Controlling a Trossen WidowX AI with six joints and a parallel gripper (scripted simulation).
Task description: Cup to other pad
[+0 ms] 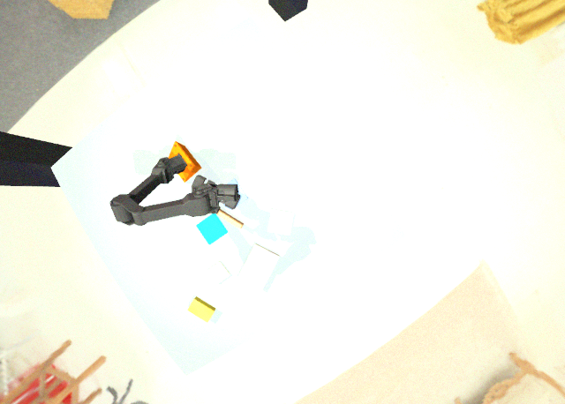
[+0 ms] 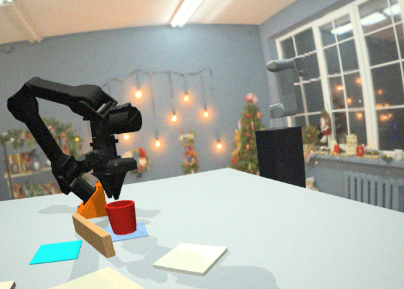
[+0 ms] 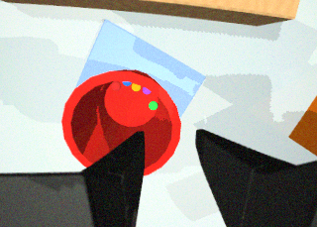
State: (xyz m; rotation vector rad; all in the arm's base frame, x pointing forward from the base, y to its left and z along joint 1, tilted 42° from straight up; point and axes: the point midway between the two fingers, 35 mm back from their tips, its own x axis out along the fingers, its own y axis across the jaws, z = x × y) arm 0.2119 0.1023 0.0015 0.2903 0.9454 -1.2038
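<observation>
Right now my gripper tip is 40 mm above the red cup, 30 mm short of it and 10 mm to the right of it. From my gripper tip the other things lie so: wooden block: 70 mm to the right, 70 mm below, 60 mm ahead; light blue pad: 90 mm below, 30 mm ahead, 10 mm to the left; cyan pad: 150 mm to the right, 90 mm below, 90 mm ahead.
</observation>
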